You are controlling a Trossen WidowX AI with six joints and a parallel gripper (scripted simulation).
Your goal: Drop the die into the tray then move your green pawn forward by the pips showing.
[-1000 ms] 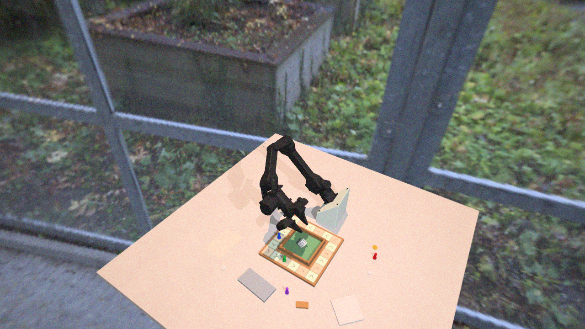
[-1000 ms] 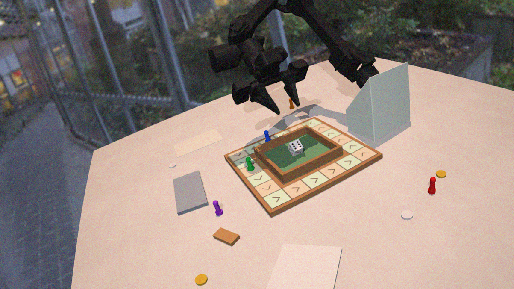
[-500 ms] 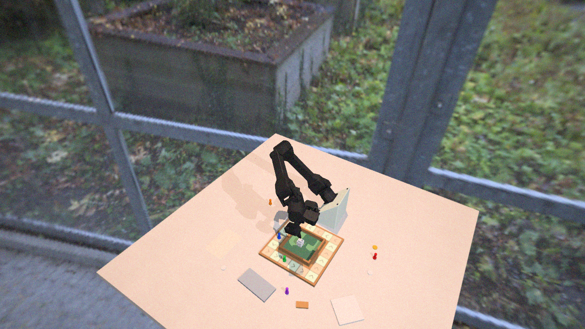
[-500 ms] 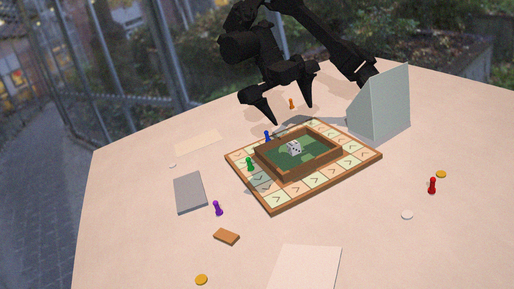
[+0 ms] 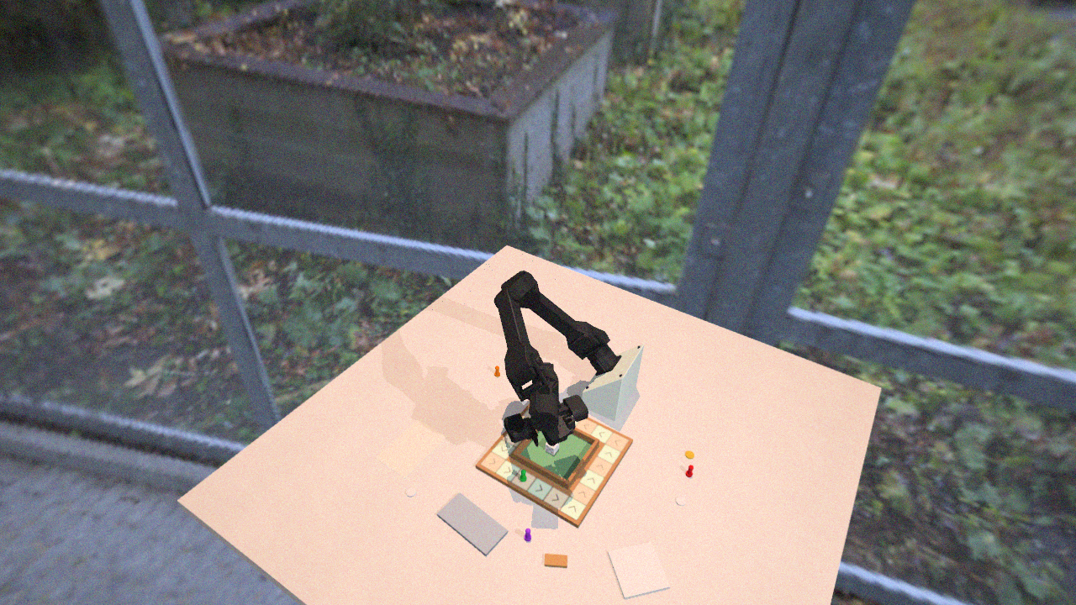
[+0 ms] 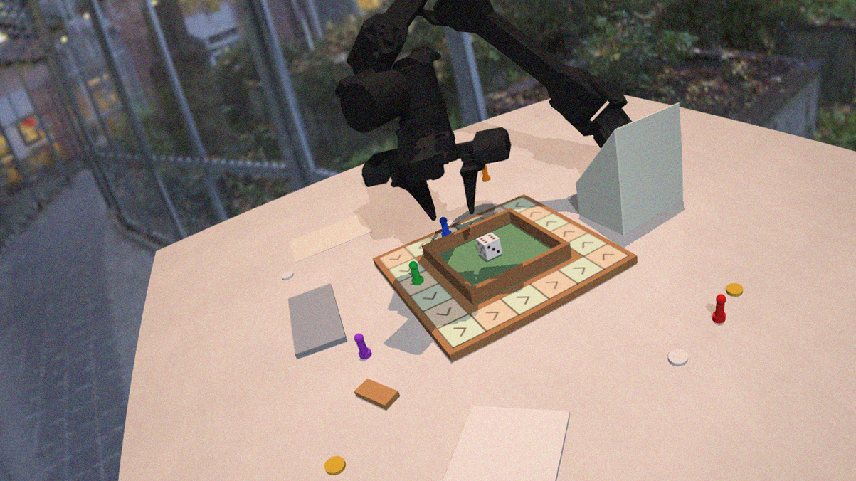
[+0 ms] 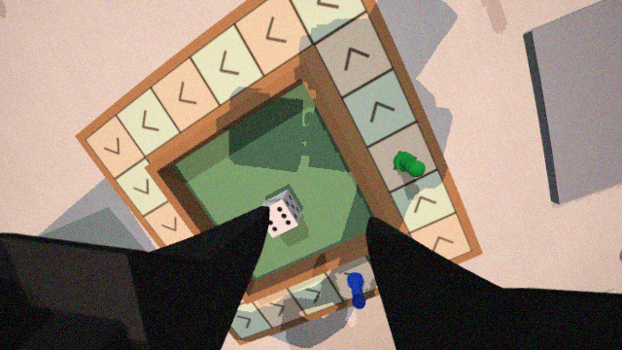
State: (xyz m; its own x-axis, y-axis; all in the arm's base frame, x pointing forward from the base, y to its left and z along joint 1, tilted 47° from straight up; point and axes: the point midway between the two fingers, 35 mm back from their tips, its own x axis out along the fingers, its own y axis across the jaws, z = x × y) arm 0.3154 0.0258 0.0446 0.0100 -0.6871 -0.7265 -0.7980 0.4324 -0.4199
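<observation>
My gripper tip is now 70 mm above the green pawn, 60 mm short of it and 20 mm to the left of it. Round my gripper tip: blue pawn (110 mm to the right, 70 mm below, 30 mm behind); white die (70 mm below, 50 mm behind, 10 mm to the right); green tray (90 mm below, 50 mm behind).
</observation>
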